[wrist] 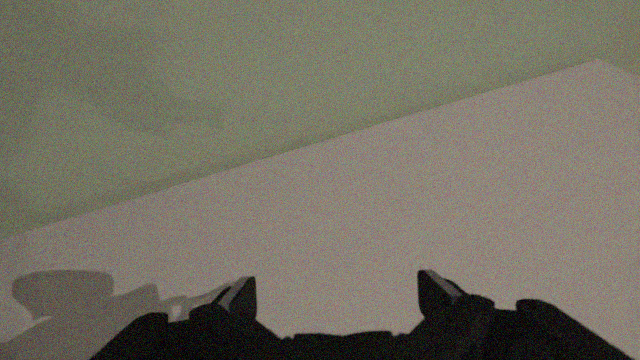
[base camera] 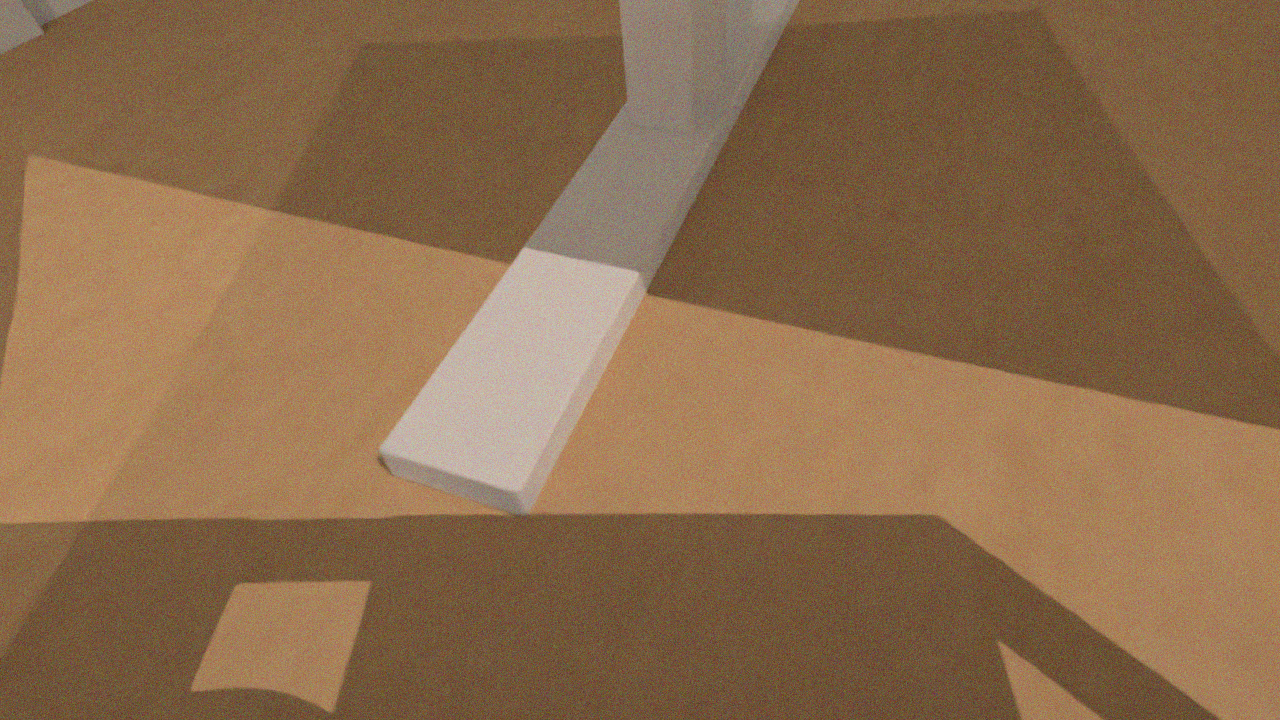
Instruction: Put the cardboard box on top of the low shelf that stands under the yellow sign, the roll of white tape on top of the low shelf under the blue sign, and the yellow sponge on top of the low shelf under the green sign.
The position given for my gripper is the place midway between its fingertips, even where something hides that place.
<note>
I see my gripper [wrist: 336,291] and a white table [base camera: 489,425].
The white table shows as well in the wrist view [wrist: 518,193].
</note>
